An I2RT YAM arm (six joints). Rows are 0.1 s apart.
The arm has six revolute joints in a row. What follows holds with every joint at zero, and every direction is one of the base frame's. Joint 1 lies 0.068 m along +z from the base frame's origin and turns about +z. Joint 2 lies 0.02 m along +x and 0.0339 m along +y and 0.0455 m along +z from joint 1 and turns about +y. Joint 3 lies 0.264 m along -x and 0.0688 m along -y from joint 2 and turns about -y. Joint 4 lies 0.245 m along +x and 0.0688 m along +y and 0.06 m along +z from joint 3 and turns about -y. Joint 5 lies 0.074 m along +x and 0.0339 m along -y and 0.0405 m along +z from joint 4 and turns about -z. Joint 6 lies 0.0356 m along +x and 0.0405 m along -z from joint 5 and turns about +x. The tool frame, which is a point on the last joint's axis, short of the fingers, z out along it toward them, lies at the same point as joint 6; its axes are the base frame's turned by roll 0, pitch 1.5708 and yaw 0 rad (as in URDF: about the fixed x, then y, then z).
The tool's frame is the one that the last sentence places.
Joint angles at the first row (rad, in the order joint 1, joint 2, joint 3, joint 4, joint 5, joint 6):
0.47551 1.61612 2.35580 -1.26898 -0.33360 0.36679
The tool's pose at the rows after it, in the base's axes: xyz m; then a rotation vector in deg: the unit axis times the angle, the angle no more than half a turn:
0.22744 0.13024 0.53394 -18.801 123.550 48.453
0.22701 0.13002 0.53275 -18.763 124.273 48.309
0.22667 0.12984 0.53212 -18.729 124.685 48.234
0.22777 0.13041 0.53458 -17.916 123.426 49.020
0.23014 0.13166 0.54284 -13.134 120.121 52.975
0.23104 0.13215 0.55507 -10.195 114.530 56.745
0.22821 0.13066 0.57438 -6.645 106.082 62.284
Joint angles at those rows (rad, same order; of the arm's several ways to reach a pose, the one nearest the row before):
0.47551 1.60809 2.35576 -1.27277 -0.33398 0.36718
0.47552 1.60846 2.35574 -1.28458 -0.33396 0.36680
0.47550 1.60848 2.35580 -1.29150 -0.33398 0.36678
0.47551 1.60809 2.35575 -1.26589 -0.33398 0.38244
0.47552 1.60545 2.35621 -1.18735 -0.33474 0.47208
0.47551 1.59860 2.35698 -1.08359 -0.33550 0.53998
0.47549 1.58330 2.35768 -0.93594 -0.33476 0.63573

